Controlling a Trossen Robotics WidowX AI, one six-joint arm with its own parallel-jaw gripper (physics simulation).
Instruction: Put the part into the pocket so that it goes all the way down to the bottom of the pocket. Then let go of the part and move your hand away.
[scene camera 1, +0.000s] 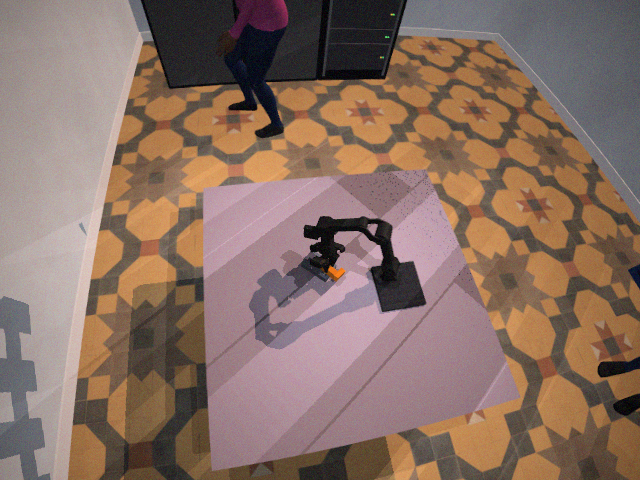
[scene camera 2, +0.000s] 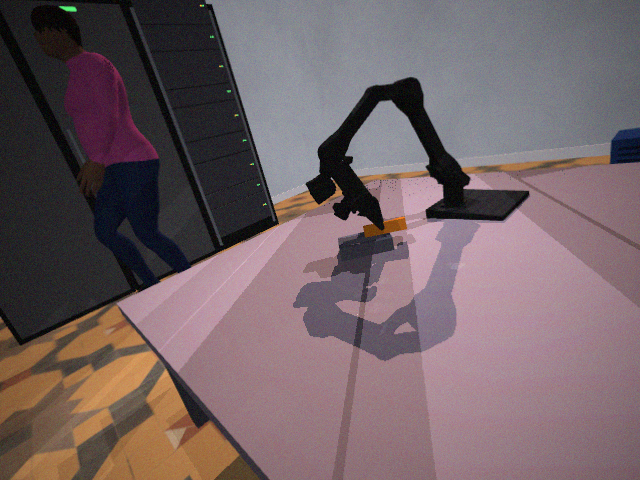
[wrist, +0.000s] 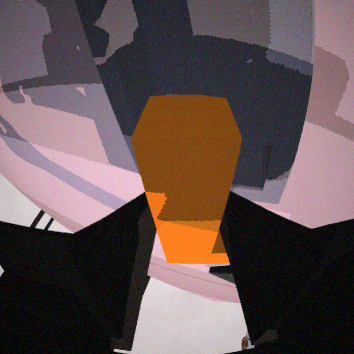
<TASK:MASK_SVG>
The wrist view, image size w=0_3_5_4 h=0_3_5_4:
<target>my gripper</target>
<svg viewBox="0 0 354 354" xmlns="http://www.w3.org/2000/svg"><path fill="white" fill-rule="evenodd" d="M145 191L103 218L74 233L35 228L0 220L0 266L4 270L0 275L0 354L129 354L116 352L113 349L131 351L156 234L156 226ZM229 190L219 225L219 232L237 289L251 345L276 338L279 340L253 348L220 354L354 354L354 218L309 228L265 209Z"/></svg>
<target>orange L-shaped part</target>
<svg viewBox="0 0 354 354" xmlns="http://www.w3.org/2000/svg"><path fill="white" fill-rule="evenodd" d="M149 96L130 139L166 261L170 263L229 263L219 232L219 225L229 194L241 143L241 135L229 104L224 97L202 94Z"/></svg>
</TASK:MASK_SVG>
